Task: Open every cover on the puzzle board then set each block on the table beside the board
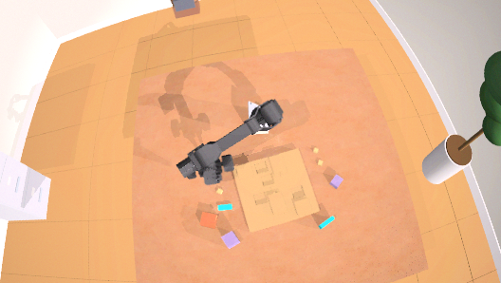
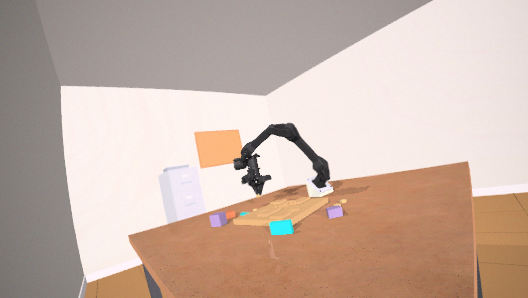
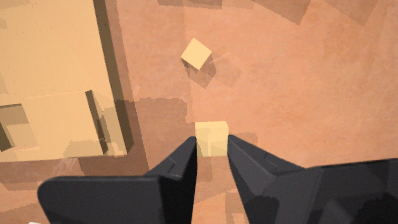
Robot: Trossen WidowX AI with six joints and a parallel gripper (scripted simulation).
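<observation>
My gripper tip is now 120 mm short of the cyan block, 60 mm above it and 50 mm to the right of it. Also, from my gripper tip: orange block (190 mm ahead, 50 mm below, 20 mm to the right).
</observation>
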